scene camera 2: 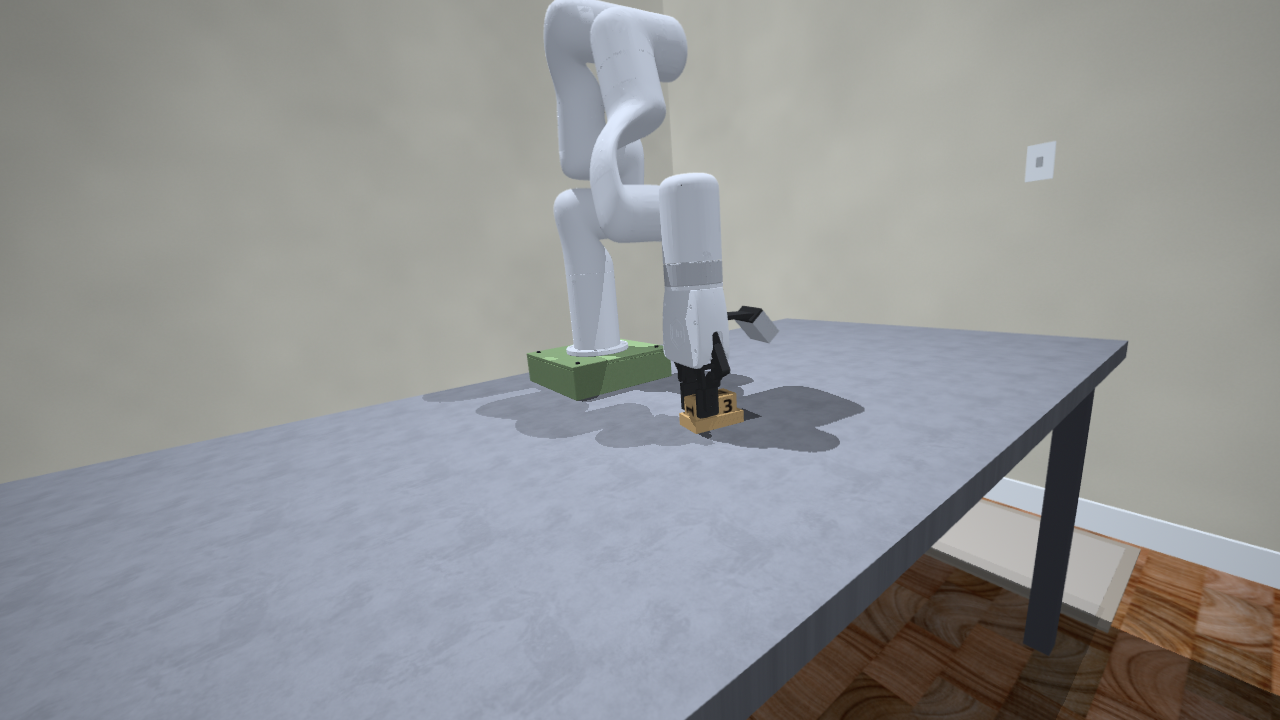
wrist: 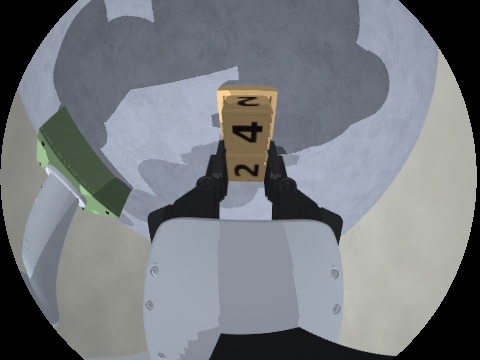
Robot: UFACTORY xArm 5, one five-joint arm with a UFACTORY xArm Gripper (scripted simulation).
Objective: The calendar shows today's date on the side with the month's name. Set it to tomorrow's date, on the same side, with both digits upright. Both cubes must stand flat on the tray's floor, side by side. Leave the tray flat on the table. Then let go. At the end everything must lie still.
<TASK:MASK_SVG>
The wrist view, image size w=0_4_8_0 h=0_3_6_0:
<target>gripper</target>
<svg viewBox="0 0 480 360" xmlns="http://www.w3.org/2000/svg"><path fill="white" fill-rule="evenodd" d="M148 215L147 220L152 245L147 260L144 280L143 321L151 360L393 360L396 357L360 351L337 344L342 322L344 297L342 263L338 247L343 220L338 214L323 207L318 207L316 202L297 189L296 182L292 178L287 177L283 157L277 155L274 141L270 141L269 150L267 150L268 160L264 178L265 197L273 203L272 220L220 219L219 202L227 196L228 189L224 140L219 141L216 155L210 156L206 175L197 180L195 188L177 199L173 205L169 204L152 211Z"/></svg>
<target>wooden cube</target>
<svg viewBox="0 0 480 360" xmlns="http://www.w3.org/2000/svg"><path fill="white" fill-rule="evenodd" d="M228 95L221 111L225 149L269 150L274 111L268 97Z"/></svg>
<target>wooden cube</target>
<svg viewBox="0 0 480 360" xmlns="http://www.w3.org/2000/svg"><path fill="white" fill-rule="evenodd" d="M226 150L229 181L264 181L268 160L267 151Z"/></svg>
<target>wooden calendar tray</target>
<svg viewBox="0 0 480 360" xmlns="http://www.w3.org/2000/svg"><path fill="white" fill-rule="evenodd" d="M220 86L217 90L222 140L224 140L221 111L227 96L256 95L267 96L273 108L274 116L270 139L272 141L278 93L275 87L261 85Z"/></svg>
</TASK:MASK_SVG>
